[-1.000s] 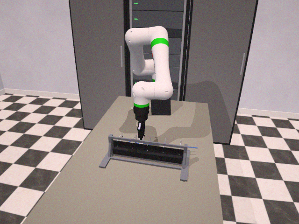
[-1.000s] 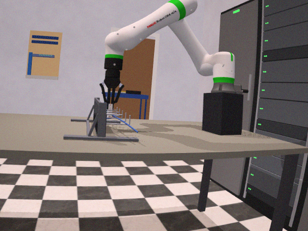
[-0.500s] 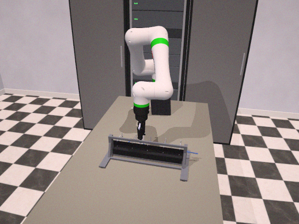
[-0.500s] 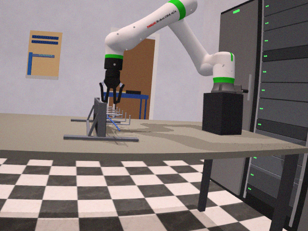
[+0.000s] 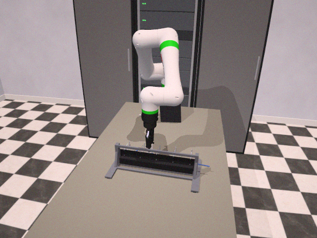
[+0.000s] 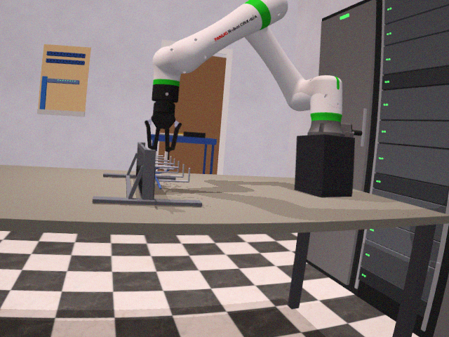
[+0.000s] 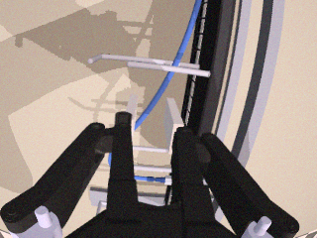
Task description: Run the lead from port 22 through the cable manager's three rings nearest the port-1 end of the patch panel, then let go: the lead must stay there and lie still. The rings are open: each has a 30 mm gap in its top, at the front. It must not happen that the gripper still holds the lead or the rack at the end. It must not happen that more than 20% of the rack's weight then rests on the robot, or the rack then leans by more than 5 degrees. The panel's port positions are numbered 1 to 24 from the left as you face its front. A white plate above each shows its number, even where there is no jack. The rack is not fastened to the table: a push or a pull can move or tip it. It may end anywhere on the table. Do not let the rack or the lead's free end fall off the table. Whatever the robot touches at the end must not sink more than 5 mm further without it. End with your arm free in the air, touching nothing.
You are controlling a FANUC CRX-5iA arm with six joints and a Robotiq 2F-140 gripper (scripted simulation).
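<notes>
Right now my hand is 6 cm short of the grey rack, 5 cm to the right of it and 2 cm above it. Round my hand: lead's free end 2 cm ahead, 36 cm to the left, 4 cm below.
</notes>
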